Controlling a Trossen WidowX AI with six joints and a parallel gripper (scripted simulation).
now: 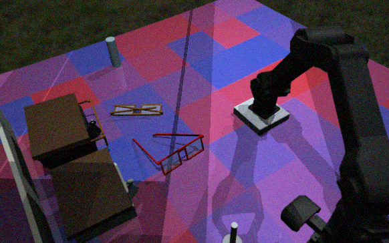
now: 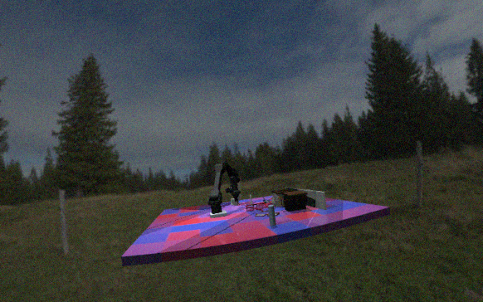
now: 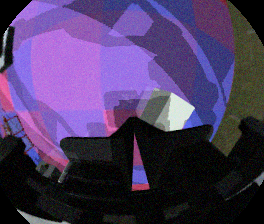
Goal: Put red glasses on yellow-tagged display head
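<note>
Now: the white post 140 mm to the right of my gripper tip, 90 mm ahead of it and 10 mm below it. The rest, counted from my gripper tip: pale wall panel 500 mm to the right, 350 mm ahead, 20 mm above.
</note>
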